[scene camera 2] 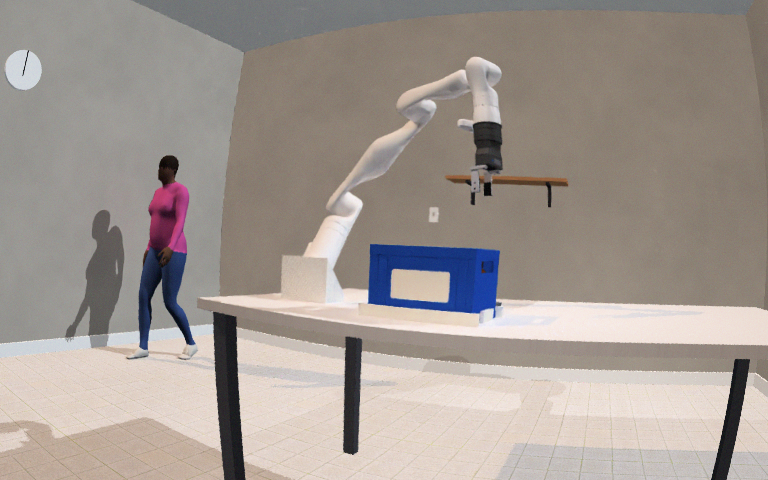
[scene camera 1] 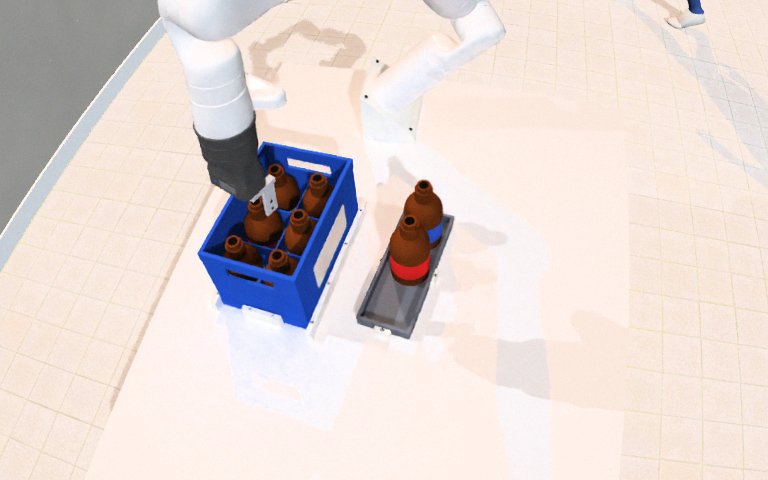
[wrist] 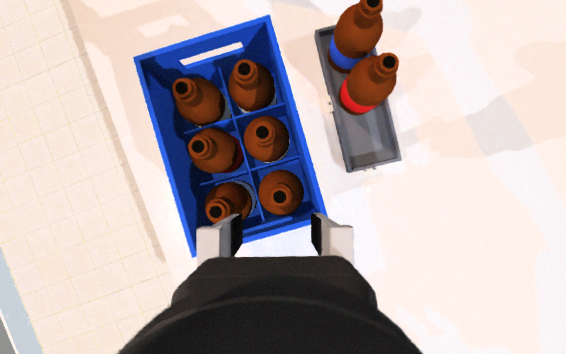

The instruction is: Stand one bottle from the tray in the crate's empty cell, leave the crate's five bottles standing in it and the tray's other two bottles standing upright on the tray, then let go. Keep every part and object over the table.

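Places are measured from the arm's base along level axes (x ahead, y left, z up), in centimetres.
Pixels of known places: gripper, fingertip midpoint: (scene camera 2: 482, 194) (scene camera 1: 256, 202) (wrist: 276, 228); arm's base, origin of the base link: (scene camera 2: 315, 271) (scene camera 1: 387, 94).
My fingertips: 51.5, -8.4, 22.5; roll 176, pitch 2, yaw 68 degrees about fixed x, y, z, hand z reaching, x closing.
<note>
For each thing: its top centre in the pictures, then the offset to it from my fingertips, as dx, dy, dz. "pt": a spot on its surface instead. Level surfaces: height alone.
- blue crate, middle of its top: (wrist: 229, 137) (scene camera 1: 276, 204) (scene camera 2: 437, 247) -10.4, -2.9, -13.8
- grey tray, surface spot: (scene camera 1: 385, 308) (wrist: 360, 145) pt -2.6, +17.4, -30.8
- upright red-label bottle, middle of its top: (wrist: 389, 62) (scene camera 1: 409, 220) -11.8, +20.4, -15.4
- upright blue-label bottle, middle of its top: (scene camera 1: 423, 185) -20.1, +21.5, -15.4
- table, its level: dz -31.4
The blue crate (scene camera 1: 257, 297) (scene camera 2: 475, 283) (wrist: 151, 107) holds a brown bottle in every cell, all standing. The bottle in the near right cell (scene camera 1: 280, 262) (wrist: 281, 191) stands inside its walls, apart from the gripper. The grey tray (scene camera 1: 385, 308) (wrist: 372, 137) carries an upright red-label bottle (scene camera 1: 409, 249) (wrist: 370, 85) and an upright blue-label bottle (scene camera 1: 423, 208) (wrist: 357, 35); its near end is bare. My gripper (scene camera 1: 262, 203) (scene camera 2: 481, 186) (wrist: 276, 228) is open and empty, well above the crate. The crate hides the tray's bottles in scene camera 2.
White locating strips (scene camera 1: 263, 315) (scene camera 2: 419, 314) edge the crate on the table (scene camera 1: 226, 435) (scene camera 2: 623, 325). The arm's base (scene camera 1: 390, 121) (scene camera 2: 305, 277) stands behind the crate and tray. A person (scene camera 2: 167, 209) stands on the floor beyond the table, and a wall shelf (scene camera 2: 526, 181) hangs behind.
</note>
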